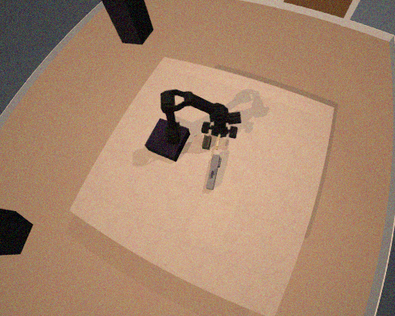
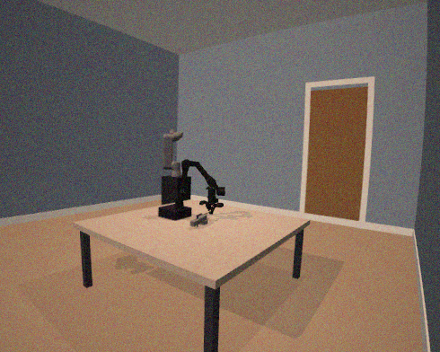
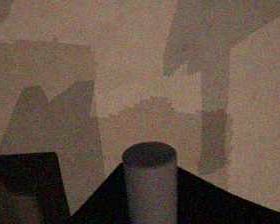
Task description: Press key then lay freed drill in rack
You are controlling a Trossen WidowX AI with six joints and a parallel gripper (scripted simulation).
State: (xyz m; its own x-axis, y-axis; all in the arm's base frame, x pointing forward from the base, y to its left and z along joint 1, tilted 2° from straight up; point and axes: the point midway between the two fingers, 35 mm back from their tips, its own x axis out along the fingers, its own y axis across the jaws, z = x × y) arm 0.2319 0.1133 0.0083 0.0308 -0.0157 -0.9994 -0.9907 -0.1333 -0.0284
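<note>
My gripper tip is 60 mm past the dark block, 50 mm to the left of it and 20 mm above it. From my gripper tip the other things lie so: drill (40 mm to the right, 30 mm above, 10 mm ahead).
</note>
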